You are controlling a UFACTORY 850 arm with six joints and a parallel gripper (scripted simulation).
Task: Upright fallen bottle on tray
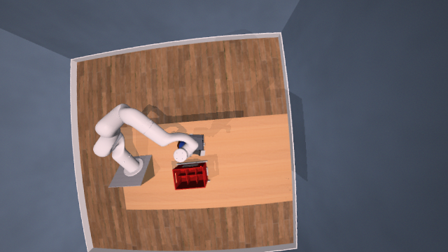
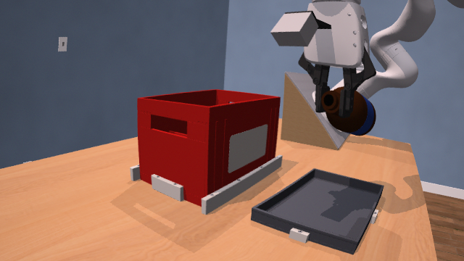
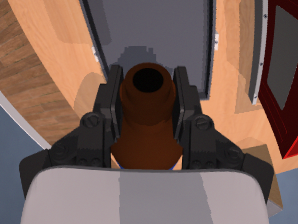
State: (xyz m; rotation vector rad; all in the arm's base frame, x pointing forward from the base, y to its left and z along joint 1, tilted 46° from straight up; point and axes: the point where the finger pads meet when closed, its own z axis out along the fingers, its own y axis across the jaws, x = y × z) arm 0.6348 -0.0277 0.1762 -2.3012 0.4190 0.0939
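My gripper is now 50 mm past the brown bottle, 20 mm to the right of it and 10 mm above it. Also, from my hand: dark grey tray 70 mm behind, 10 mm to the left, 190 mm below; then red crate 100 mm behind, 270 mm to the right, 120 mm below.
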